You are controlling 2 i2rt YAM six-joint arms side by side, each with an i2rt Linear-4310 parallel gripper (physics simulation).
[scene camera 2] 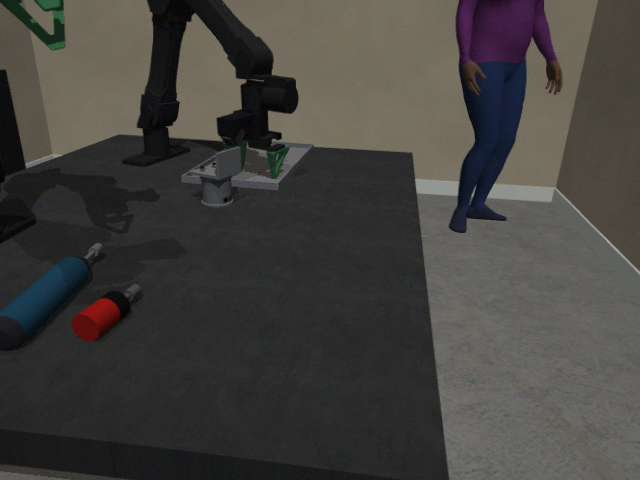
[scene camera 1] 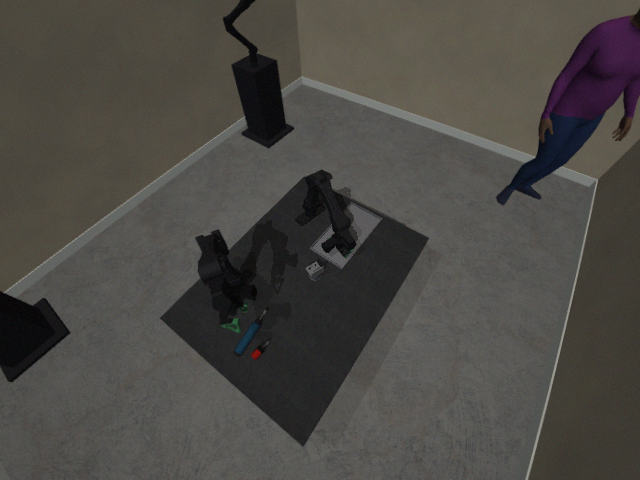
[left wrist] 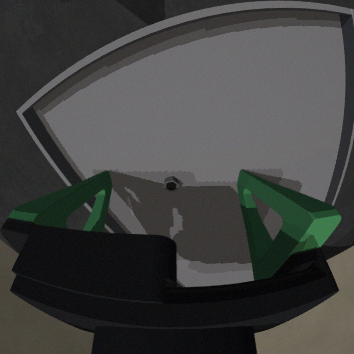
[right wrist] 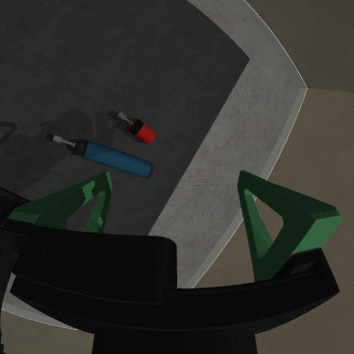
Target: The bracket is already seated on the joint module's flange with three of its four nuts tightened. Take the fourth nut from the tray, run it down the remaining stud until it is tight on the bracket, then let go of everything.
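Frame: origin at the left arm's base, x ahead, y left, z up, level; millimetres.
Seen in the pictures: left gripper, fingertip midpoint: [scene camera 2: 257, 174] [scene camera 1: 340, 250] [left wrist: 173, 177]; right gripper, fingertip midpoint: [scene camera 2: 56, 31] [scene camera 1: 242, 321] [right wrist: 174, 177]; left arm's base at its link origin: [scene camera 2: 158, 157] [scene camera 1: 310, 214]; right arm's base at its link origin: [scene camera 1: 239, 286].
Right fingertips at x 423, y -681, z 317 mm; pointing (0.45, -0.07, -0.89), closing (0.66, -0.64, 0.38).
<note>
Offsets run from my right fingertips to a thing's top centre. Level surfaces: height alone.
The loose hex nut @(dx -104, dy +634, dz -308 mm) [left wrist: 171, 183] lies on the floor of the pale tray @(dx -164, dy +738, dz -301 mm) [scene camera 1: 368, 219] [scene camera 2: 258, 183] [left wrist: 200, 100]. My left gripper [left wrist: 173, 177] [scene camera 2: 258, 173] is open and points down low over the tray, with the nut between and beyond its spread fingertips in the left wrist view. The grey joint module [scene camera 1: 314, 276] [scene camera 2: 217, 192] stands upright beside the tray, with the pale bracket [scene camera 2: 228, 162] on top. Small nuts or studs show on the bracket, too small to tell apart. My right gripper [right wrist: 174, 177] [scene camera 1: 238, 316] is open and empty, high near the hand tools.
A blue-handled driver @(dx -63, dy +2, dz -276 mm) [scene camera 1: 247, 338] [scene camera 2: 46, 297] [right wrist: 117, 159] and a shorter red one @(dx +31, dy -11, dz -282 mm) [scene camera 1: 256, 353] [scene camera 2: 97, 317] [right wrist: 143, 132] lie on the dark table top @(dz -317 mm) [scene camera 1: 330, 330] [scene camera 2: 310, 335]. A person [scene camera 1: 584, 77] [scene camera 2: 496, 77] stands beyond the table. A black pedestal [scene camera 1: 261, 98] bears another arm.
</note>
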